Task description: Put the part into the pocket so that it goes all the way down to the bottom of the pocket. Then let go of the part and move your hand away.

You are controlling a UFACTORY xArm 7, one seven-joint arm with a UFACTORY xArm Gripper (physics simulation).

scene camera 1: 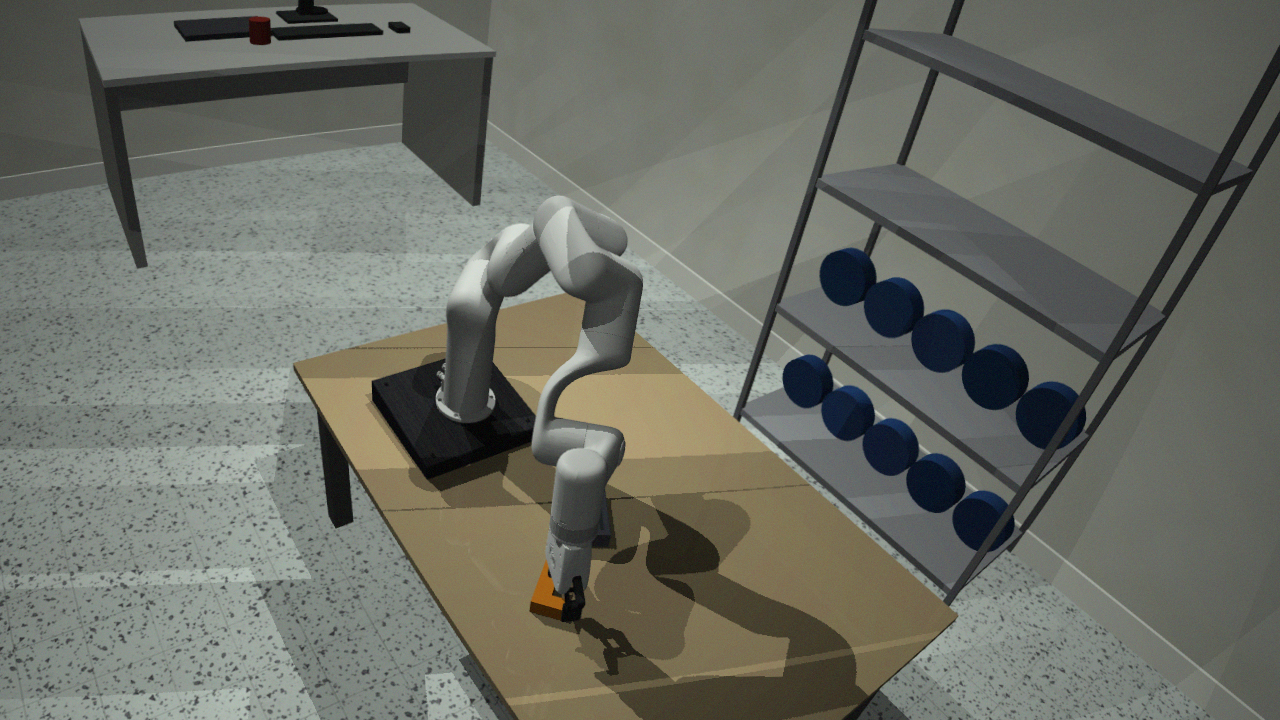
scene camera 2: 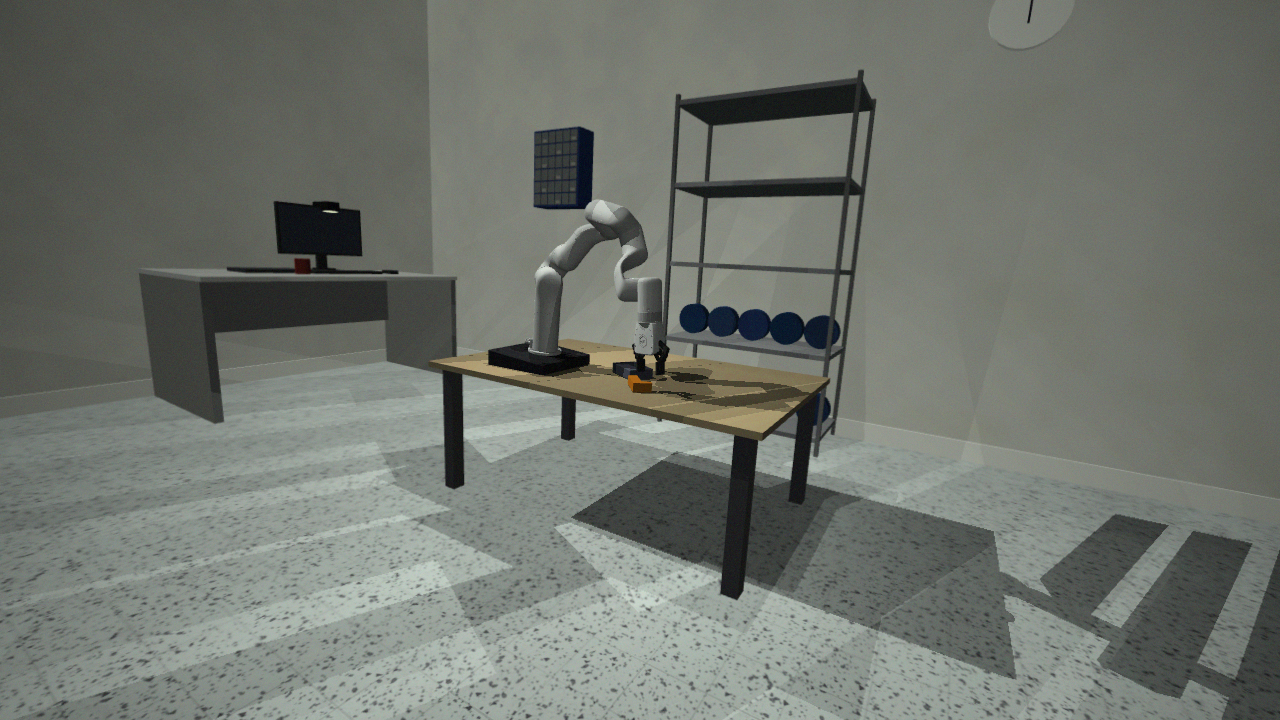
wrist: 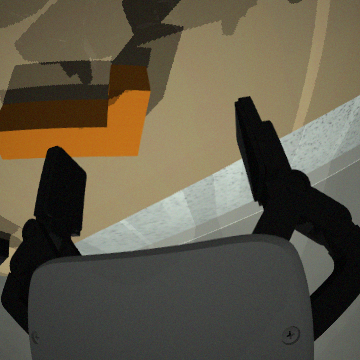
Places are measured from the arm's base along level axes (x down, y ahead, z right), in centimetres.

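Where they show: gripper, fingertip midpoint: [scene camera 1: 563,597] [scene camera 2: 650,373] [wrist: 147,138]; arm's base at its link origin: [scene camera 1: 465,401] [scene camera 2: 544,351].
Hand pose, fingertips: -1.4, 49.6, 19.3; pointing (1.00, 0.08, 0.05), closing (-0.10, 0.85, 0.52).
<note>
Each offset is from my fingertips to the top centre of the thing, as dx, dy, dz. Level surfaces: height alone.
The orange, angular part {+3.1, -4.6, -3.2} [scene camera 1: 543,600] [scene camera 2: 640,385] [wrist: 127,131] lies on the table, outside the pocket block; the wrist view cuts off its left end. The dark grey block with the pocket {+2.5, -13.6, -19.2} [scene camera 1: 603,539] [scene camera 2: 619,368] stands on the table, mostly hidden behind the arm in scene camera 1; its pocket cannot be seen into. My gripper [scene camera 1: 572,608] [scene camera 2: 650,368] [wrist: 147,138] is wide open and empty, a little above the table close to the part. In the wrist view the part lies beyond the left fingertip, and the right finger is well to its right.
The wooden table {dx +6.1} [scene camera 1: 716,465] [scene camera 2: 572,379] [wrist: 200,90] carries the arm's black base plate [scene camera 1: 429,447] [scene camera 2: 537,360]. A shelf rack [scene camera 1: 984,84] [scene camera 2: 768,187] with blue discs stands behind the table. A desk [scene camera 1: 295,67] [scene camera 2: 192,275] with a red cup [scene camera 1: 259,30] [scene camera 2: 302,265] stands farther back.
</note>
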